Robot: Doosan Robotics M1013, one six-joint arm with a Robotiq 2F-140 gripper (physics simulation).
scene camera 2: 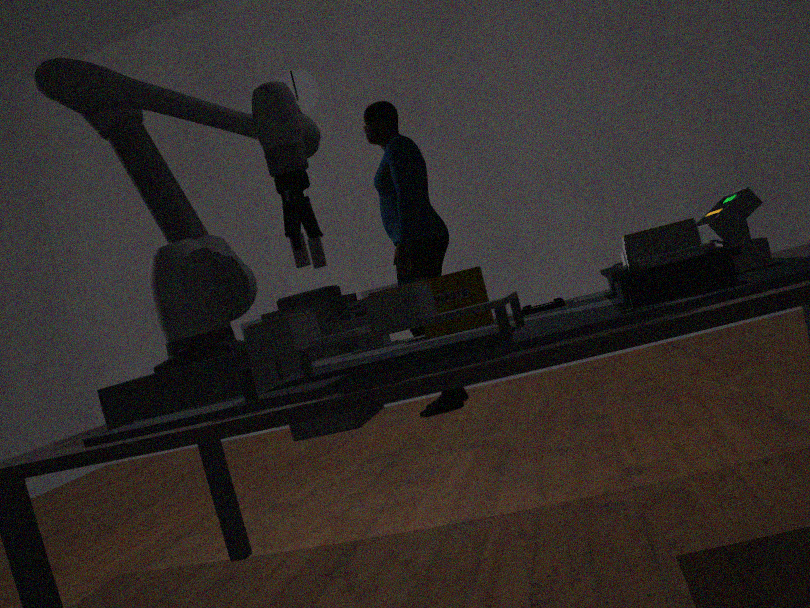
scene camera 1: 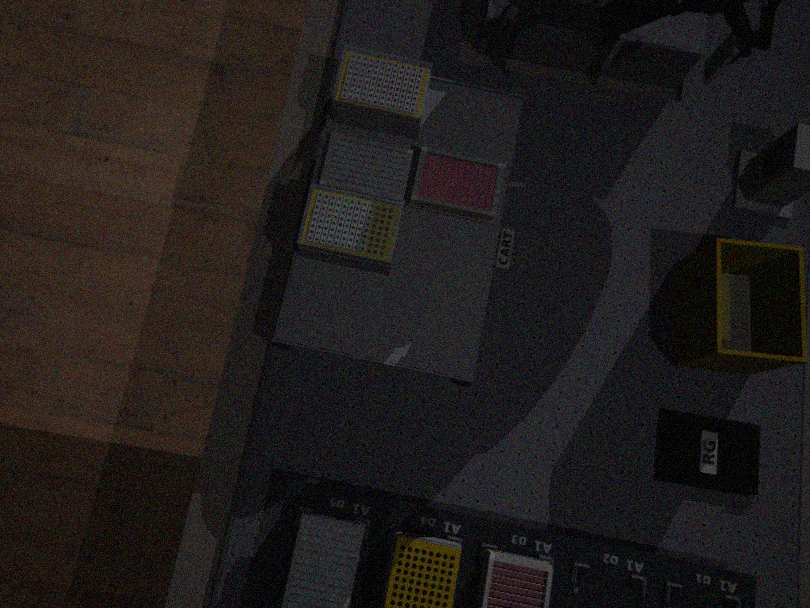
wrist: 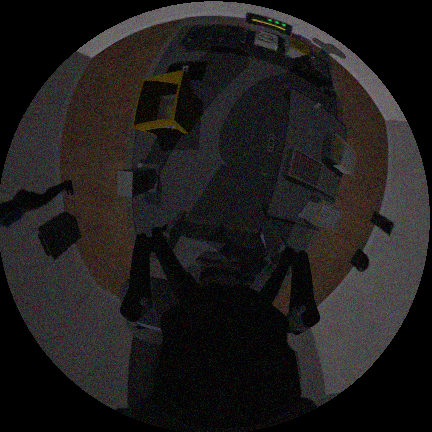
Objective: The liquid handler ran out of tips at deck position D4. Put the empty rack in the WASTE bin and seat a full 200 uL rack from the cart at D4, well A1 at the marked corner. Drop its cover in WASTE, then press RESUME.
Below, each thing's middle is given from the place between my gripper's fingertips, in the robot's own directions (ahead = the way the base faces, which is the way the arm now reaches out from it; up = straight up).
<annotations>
Right now my hand is 480 mm short of the black block marked RG (scene camera 1: 694, 450), 220 mm above it and 160 mm to the right of it.
</annotations>
